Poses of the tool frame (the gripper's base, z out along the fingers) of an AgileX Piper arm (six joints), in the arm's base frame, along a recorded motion.
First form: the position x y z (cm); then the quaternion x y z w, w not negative.
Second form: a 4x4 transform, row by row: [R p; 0 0 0 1], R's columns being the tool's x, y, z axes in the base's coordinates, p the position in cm. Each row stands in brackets. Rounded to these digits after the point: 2 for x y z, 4 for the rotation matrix.
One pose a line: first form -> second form
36.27, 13.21, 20.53, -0.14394, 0.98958, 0.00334, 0.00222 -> [[-0.9586, -0.2849, 0.0034, 36.27], [-0.2849, 0.9585, 0.0072, 13.21], [-0.0054, 0.0060, -1.0000, 20.53], [0, 0, 0, 1]]
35.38, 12.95, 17.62, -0.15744, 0.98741, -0.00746, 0.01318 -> [[-0.9501, -0.3107, 0.0284, 35.38], [-0.3111, 0.9503, -0.0106, 12.95], [-0.0237, -0.0189, -0.9995, 17.62], [0, 0, 0, 1]]
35.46, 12.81, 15.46, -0.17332, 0.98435, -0.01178, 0.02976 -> [[-0.9381, -0.3405, 0.0627, 35.46], [-0.3419, 0.9396, -0.0129, 12.81], [-0.0545, -0.0335, -0.9980, 15.46], [0, 0, 0, 1]]
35.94, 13.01, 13.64, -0.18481, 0.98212, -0.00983, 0.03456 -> [[-0.9293, -0.3623, 0.0715, 35.94], [-0.3637, 0.9315, -0.0065, 13.01], [-0.0643, -0.0321, -0.9974, 13.64], [0, 0, 0, 1]]
